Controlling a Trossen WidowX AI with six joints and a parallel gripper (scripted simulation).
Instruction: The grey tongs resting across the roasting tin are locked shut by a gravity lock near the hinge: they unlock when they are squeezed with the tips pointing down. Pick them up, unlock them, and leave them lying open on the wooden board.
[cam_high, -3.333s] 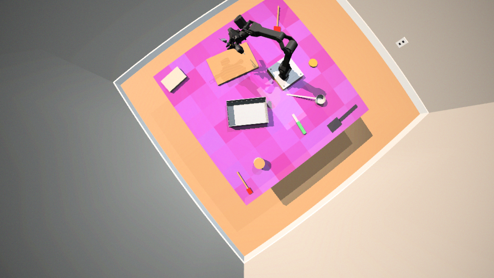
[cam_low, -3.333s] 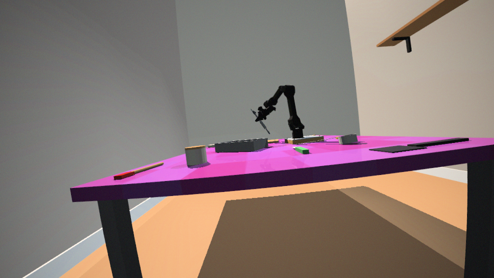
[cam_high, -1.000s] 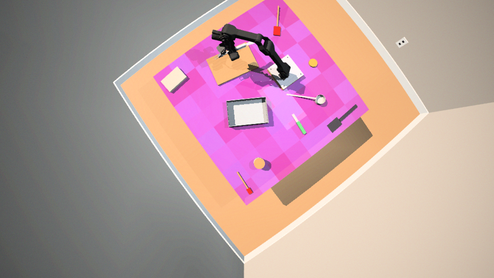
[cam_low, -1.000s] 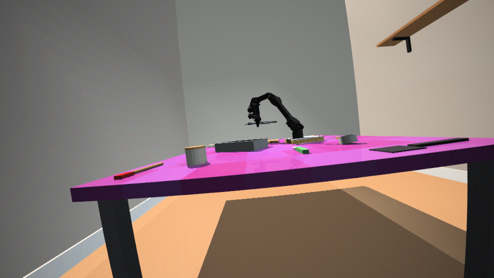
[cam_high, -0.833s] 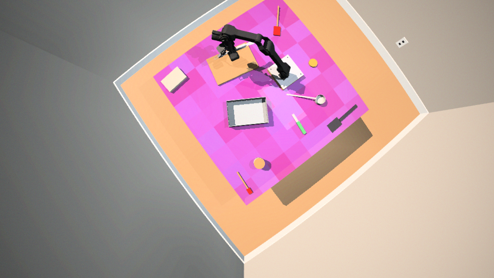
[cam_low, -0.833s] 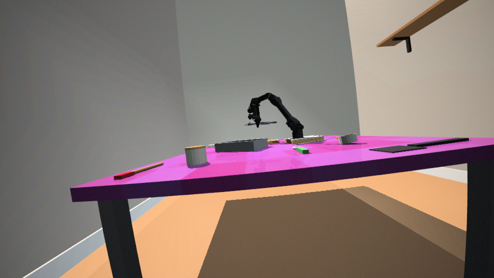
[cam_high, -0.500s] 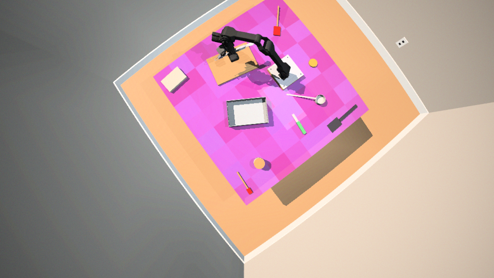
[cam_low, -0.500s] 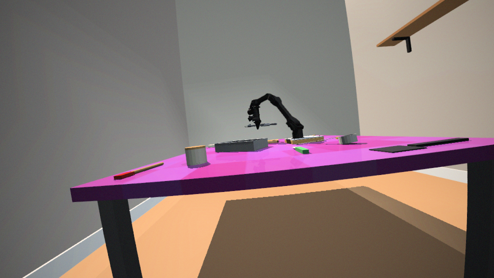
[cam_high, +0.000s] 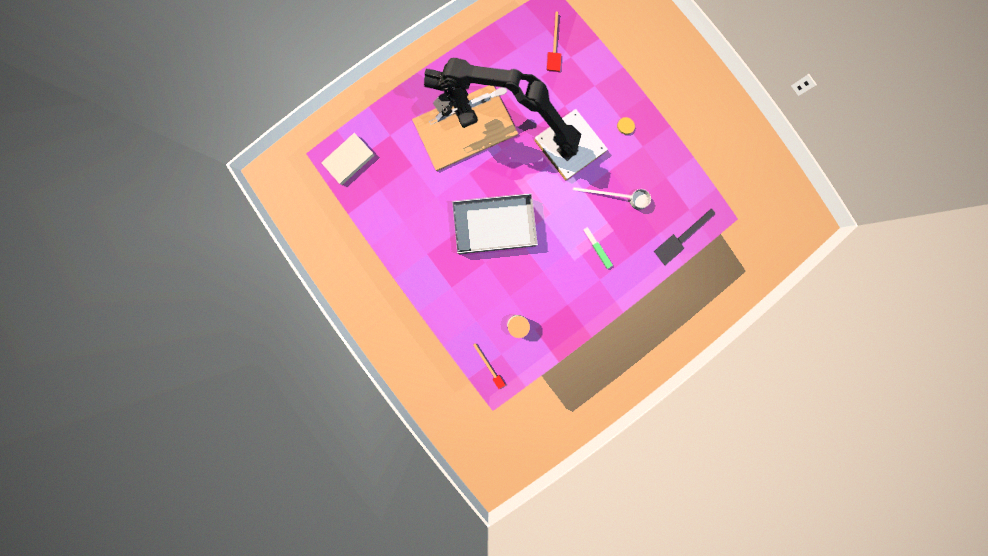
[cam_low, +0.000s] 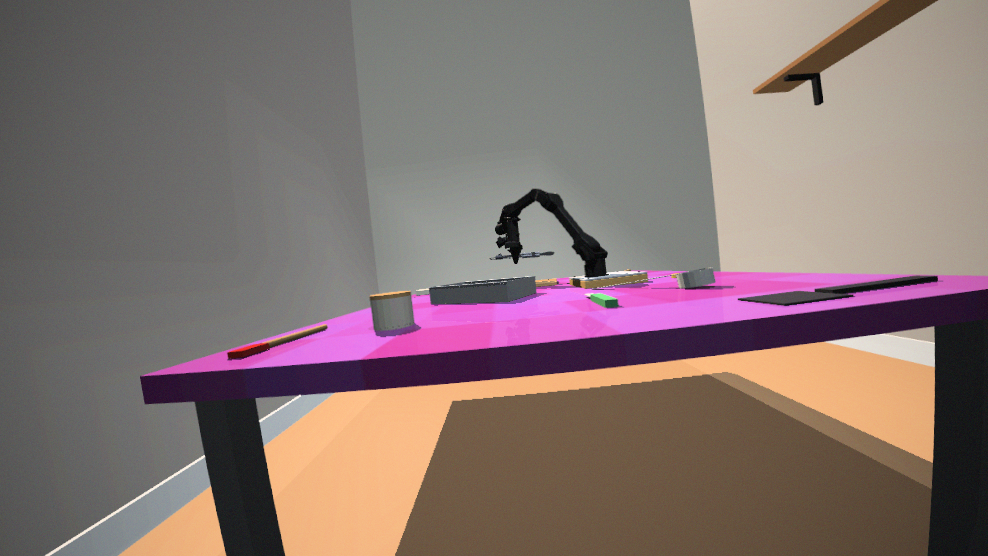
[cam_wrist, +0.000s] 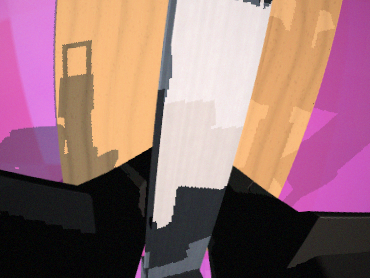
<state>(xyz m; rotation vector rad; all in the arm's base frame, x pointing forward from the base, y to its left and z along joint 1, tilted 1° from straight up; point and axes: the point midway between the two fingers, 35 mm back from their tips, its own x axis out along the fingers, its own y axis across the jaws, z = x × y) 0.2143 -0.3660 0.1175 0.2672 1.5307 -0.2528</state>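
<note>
The wooden board lies 10 cm below my gripper tip. Also, from my gripper tip: beige block 42 cm ahead, 24 cm to the right, 10 cm below; green-ended tool 71 cm to the left, 10 cm below, 3 cm behind; roasting tin 38 cm to the left, 20 cm ahead, 8 cm below.
</note>
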